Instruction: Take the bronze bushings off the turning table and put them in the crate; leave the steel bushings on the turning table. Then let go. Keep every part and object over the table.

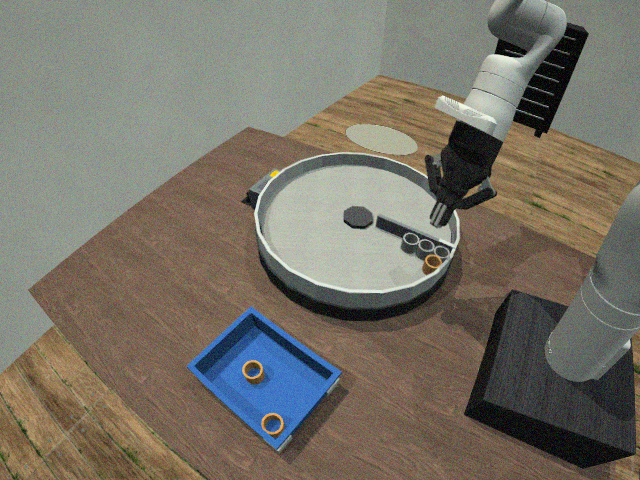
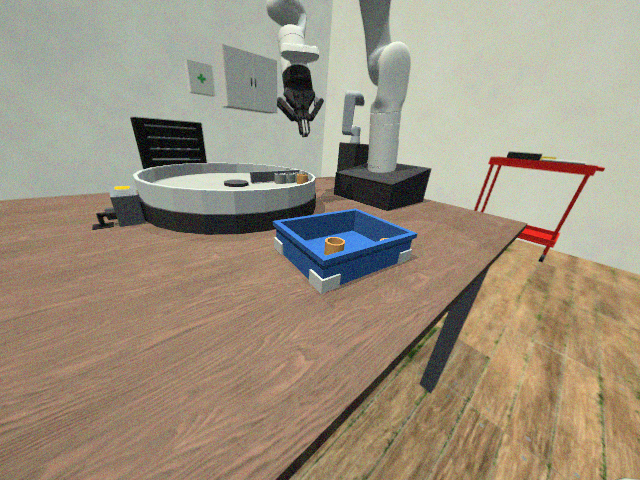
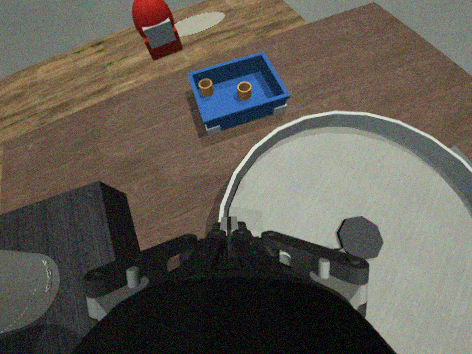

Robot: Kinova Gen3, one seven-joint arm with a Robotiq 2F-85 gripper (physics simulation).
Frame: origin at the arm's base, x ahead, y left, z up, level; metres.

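Seen in the pictures: gripper, fingertip midpoint: [image 1: 435, 225] [image 2: 305, 136] [image 3: 229, 227]; arm's base at its link origin: [image 1: 571, 355] [image 2: 381, 169] [image 3: 24, 288].
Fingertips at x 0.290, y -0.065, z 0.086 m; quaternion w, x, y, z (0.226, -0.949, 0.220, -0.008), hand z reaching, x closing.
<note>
Pixels of each thing's top centre, then the offset from my fingertips to it.
- bronze bushing at its top centre: [image 1: 433, 261] [image 2: 302, 174] 0.017 m back, 0.029 m right, 0.106 m down
- blue crate at its top centre: [image 1: 261, 370] [image 2: 344, 227] [image 3: 236, 83] 0.145 m ahead, 0.284 m left, 0.134 m down
- dark hub at its top centre: [image 3: 361, 237] [image 1: 358, 215] [image 2: 236, 181] 0.161 m ahead, 0.088 m right, 0.123 m down
My gripper [image 1: 437, 223] [image 2: 305, 134] [image 3: 229, 227] is shut with nothing between its fingers, above the right part of the turning table [image 1: 310, 276] [image 2: 222, 200] [image 3: 345, 117]. One bronze bushing [image 1: 432, 264] [image 2: 302, 178] stands on the turning table near its rim. Beside it, three steel bushings [image 1: 410, 242] [image 1: 426, 248] [image 1: 442, 252] stand in a row along the dark divider bar. The blue crate [image 1: 222, 396] [image 2: 361, 263] [image 3: 240, 117] holds two bronze bushings, one [image 1: 252, 371] [image 3: 244, 90] near its middle and one [image 1: 272, 423] [image 2: 334, 244] [image 3: 205, 87] near a corner.
The divider bar [image 1: 413, 232] [image 2: 263, 176] stands up from the turning table beside the steel bushings. A dark hub [image 1: 357, 217] [image 2: 236, 183] [image 3: 360, 237] is at its centre. The raised rim surrounds the bushings. The arm's black base block [image 1: 547, 382] [image 2: 385, 186] [image 3: 60, 225] stands on the table.
</note>
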